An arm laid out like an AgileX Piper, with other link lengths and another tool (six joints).
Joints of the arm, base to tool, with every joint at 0 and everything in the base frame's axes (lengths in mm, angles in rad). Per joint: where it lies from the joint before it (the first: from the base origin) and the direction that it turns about. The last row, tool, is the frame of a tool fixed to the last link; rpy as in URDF.
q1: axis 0 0 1 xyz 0 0 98.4
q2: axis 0 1 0 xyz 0 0 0
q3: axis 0 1 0 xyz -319.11 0 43.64
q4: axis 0.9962 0 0.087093 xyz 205.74 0 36.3
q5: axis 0 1 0 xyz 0 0 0
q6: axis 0.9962 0 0.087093 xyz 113.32 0 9.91
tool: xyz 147.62 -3 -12.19 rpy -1.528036 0.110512 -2.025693
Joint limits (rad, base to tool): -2.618..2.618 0..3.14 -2.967..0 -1.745..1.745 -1.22..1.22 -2.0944..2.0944
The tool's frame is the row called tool.
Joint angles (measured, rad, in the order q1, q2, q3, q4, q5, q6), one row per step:
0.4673, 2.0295, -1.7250, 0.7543, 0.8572, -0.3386
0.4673, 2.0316, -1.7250, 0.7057, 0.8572, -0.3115
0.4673, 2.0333, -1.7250, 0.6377, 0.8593, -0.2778
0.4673, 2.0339, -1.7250, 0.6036, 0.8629, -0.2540
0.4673, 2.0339, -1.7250, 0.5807, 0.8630, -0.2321
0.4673, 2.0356, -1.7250, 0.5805, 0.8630, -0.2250
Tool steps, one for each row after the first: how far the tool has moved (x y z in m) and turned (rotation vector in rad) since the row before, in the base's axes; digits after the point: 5 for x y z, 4 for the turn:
0.00204, -0.00728, -0.00704, -0.0370, -0.0010, -0.0082
0.00266, -0.01070, -0.00885, -0.0523, -0.0049, -0.0082
0.00073, -0.00548, -0.00418, -0.0250, 0.0031, -0.0082
0.00103, -0.00357, -0.00228, -0.0145, 0.0032, -0.0115
-0.00005, 0.00012, -0.00080, 0.0009, 0.0057, -0.0054

